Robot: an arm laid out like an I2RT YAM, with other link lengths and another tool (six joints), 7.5 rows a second.
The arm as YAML. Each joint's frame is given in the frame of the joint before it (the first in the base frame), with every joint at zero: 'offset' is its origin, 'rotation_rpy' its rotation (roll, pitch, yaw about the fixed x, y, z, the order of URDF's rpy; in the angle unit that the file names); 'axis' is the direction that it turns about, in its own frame. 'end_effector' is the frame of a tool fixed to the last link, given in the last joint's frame.
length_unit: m
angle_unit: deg
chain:
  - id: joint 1
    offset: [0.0, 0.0, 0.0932]
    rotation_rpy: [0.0, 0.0, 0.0]
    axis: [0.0, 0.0, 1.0]
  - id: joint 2
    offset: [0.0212, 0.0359, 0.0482]
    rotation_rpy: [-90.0, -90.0, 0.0]
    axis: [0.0, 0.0, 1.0]
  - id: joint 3
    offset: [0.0, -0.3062, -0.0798]
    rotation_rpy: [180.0, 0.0, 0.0]
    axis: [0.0, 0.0, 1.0]
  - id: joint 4
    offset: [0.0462, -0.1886, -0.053]
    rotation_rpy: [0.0, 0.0, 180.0]
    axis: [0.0, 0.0, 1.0]
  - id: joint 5
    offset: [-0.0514, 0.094, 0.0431]
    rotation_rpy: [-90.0, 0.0, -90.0]
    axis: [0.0, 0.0, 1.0]
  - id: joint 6
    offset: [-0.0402, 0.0, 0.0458]
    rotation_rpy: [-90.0, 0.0, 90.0]
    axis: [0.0, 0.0, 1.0]
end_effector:
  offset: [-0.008, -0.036, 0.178]
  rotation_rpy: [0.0, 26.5, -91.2]
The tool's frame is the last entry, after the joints.
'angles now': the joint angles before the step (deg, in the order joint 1, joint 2, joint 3, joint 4, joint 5, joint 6). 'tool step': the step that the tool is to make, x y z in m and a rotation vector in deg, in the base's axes. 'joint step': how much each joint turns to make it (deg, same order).
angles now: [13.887, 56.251, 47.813, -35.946, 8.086, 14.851]
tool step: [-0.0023, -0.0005, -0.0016, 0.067, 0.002, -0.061]
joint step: [0.000, -0.534, -0.535, 0.002, -0.002, 0.091]
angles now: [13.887, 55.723, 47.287, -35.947, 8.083, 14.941]
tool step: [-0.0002, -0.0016, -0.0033, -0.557, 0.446, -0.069]
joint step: [-0.002, 0.353, -0.436, 0.261, 0.353, -0.264]
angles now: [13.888, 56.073, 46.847, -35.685, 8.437, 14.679]
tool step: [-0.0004, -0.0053, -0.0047, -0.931, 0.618, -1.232]
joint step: [0.005, 0.523, -0.604, 0.248, 1.407, 0.354]
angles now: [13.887, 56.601, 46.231, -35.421, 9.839, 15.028]
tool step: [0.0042, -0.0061, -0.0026, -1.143, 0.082, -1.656]
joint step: [0.018, 1.134, -0.444, 1.139, 1.947, 0.455]
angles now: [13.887, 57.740, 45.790, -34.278, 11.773, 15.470]
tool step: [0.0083, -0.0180, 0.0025, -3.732, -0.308, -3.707]
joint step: [-0.097, 2.110, 0.710, 0.786, 5.167, 0.079]
